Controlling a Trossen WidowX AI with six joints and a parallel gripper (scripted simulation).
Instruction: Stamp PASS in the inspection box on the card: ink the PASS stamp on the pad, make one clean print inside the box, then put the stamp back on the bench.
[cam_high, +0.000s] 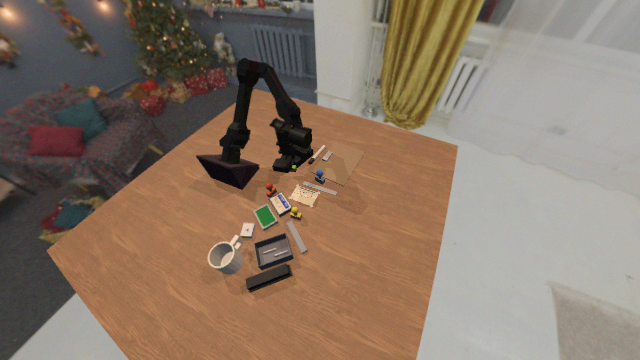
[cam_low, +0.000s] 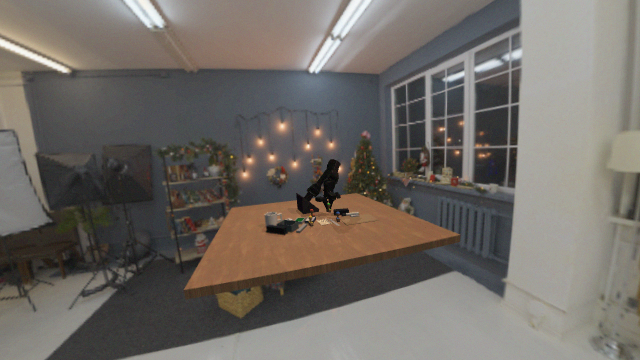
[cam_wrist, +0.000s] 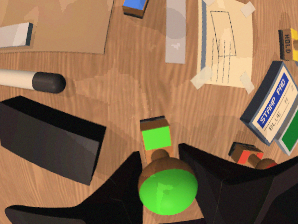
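Right now my gripper tip is 12 cm short of the blue-knobbed stamp, 4 cm above it and 1 cm to the right of it. From my gripper tip the other things lie so: red stamp 12 cm to the right, 4 cm below, 4 cm behind; then green-knobbed PASS stamp right at my gripper tip; then card 9 cm ahead, 8 cm to the right, 6 cm below.
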